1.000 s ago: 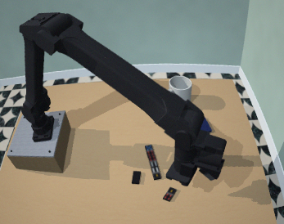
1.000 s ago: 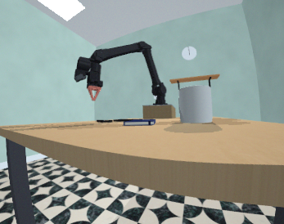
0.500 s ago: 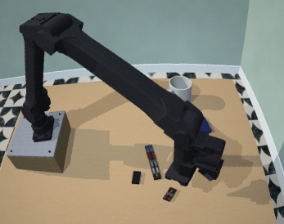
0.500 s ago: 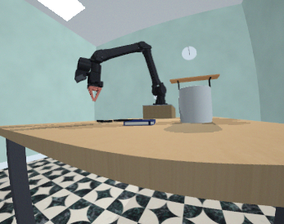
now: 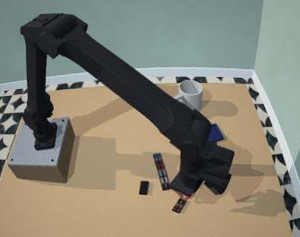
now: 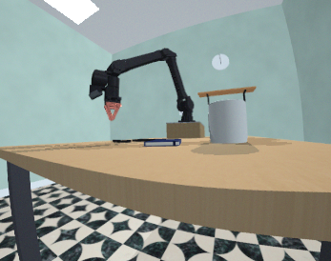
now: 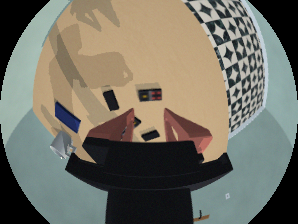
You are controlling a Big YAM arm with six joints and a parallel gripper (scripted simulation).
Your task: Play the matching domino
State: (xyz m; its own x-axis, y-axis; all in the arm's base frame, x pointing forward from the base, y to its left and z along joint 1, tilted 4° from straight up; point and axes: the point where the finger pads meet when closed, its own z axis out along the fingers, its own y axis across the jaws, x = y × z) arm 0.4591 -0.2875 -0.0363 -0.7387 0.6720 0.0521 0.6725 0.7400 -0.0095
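My hand is 10 cm above the domino, 2 cm past it and 1 cm to the right of it. Round my hand: white mug (47 cm to the left, 11 cm ahead, 6 cm below).
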